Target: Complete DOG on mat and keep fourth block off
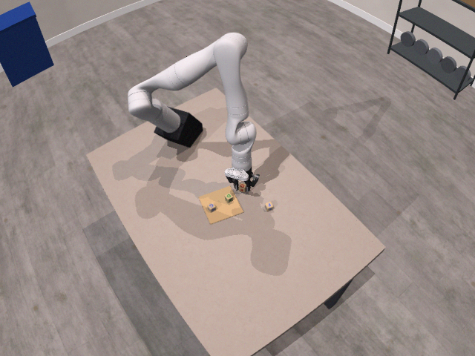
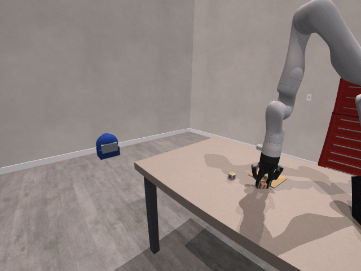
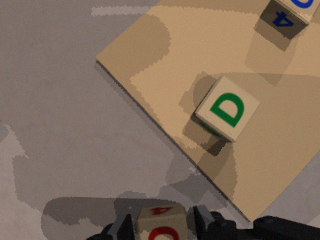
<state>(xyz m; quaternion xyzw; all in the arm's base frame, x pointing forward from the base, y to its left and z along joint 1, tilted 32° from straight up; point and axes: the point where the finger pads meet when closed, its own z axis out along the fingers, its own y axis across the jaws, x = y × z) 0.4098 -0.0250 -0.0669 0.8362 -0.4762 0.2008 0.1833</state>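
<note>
My gripper is now 2 cm past the tan mat, 11 cm to the left of it and 2 cm above it. From my hand the other things lie so: block (14 cm ahead, 1 cm below).
</note>
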